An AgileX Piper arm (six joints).
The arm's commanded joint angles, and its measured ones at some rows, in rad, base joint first. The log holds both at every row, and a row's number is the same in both.
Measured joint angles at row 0: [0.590, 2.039, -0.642, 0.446, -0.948, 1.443]
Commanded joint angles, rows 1 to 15: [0.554, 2.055, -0.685, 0.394, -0.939, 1.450]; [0.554, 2.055, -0.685, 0.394, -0.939, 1.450]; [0.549, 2.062, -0.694, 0.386, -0.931, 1.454]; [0.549, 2.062, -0.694, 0.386, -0.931, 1.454]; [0.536, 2.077, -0.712, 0.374, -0.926, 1.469]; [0.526, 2.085, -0.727, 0.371, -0.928, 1.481]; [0.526, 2.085, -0.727, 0.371, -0.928, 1.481]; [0.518, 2.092, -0.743, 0.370, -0.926, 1.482]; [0.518, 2.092, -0.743, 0.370, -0.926, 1.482]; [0.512, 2.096, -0.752, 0.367, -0.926, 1.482]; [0.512, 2.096, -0.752, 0.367, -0.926, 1.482]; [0.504, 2.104, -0.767, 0.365, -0.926, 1.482]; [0.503, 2.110, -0.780, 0.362, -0.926, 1.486]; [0.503, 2.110, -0.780, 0.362, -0.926, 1.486]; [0.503, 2.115, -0.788, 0.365, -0.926, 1.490]
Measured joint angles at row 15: [0.508, 2.110, -0.770, 0.377, -0.931, 1.478]
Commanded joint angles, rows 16 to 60: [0.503, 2.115, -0.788, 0.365, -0.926, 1.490]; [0.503, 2.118, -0.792, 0.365, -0.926, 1.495]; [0.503, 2.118, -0.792, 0.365, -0.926, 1.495]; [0.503, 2.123, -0.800, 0.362, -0.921, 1.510]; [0.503, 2.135, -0.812, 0.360, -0.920, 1.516]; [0.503, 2.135, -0.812, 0.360, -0.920, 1.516]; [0.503, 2.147, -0.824, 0.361, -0.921, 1.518]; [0.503, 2.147, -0.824, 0.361, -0.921, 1.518]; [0.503, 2.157, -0.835, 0.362, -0.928, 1.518]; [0.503, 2.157, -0.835, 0.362, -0.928, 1.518]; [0.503, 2.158, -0.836, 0.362, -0.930, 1.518]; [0.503, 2.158, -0.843, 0.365, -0.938, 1.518]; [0.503, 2.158, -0.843, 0.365, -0.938, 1.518]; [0.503, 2.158, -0.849, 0.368, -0.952, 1.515]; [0.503, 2.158, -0.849, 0.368, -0.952, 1.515]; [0.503, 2.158, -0.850, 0.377, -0.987, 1.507]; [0.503, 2.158, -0.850, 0.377, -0.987, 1.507]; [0.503, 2.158, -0.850, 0.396, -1.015, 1.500]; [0.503, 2.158, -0.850, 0.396, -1.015, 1.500]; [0.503, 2.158, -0.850, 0.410, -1.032, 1.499]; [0.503, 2.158, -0.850, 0.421, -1.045, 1.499]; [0.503, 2.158, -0.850, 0.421, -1.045, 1.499]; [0.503, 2.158, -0.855, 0.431, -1.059, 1.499]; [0.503, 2.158, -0.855, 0.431, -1.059, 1.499]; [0.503, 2.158, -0.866, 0.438, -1.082, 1.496]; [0.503, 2.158, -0.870, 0.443, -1.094, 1.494]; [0.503, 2.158, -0.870, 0.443, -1.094, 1.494]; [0.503, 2.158, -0.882, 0.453, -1.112, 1.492]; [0.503, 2.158, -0.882, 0.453, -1.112, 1.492]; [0.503, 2.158, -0.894, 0.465, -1.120, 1.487]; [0.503, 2.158, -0.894, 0.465, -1.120, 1.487]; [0.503, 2.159, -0.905, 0.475, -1.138, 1.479]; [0.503, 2.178, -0.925, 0.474, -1.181, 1.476]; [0.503, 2.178, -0.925, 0.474, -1.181, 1.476]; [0.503, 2.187, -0.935, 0.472, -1.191, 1.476]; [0.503, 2.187, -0.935, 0.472, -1.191, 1.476]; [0.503, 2.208, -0.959, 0.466, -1.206, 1.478]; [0.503, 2.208, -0.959, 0.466, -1.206, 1.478]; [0.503, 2.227, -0.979, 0.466, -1.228, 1.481]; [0.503, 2.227, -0.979, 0.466, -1.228, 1.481]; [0.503, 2.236, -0.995, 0.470, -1.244, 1.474]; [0.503, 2.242, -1.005, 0.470, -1.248, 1.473]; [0.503, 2.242, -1.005, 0.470, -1.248, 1.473]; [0.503, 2.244, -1.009, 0.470, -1.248, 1.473]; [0.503, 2.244, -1.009, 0.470, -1.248, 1.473]
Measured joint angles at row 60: [0.539, 2.228, -0.906, 0.496, -0.997, 1.472]
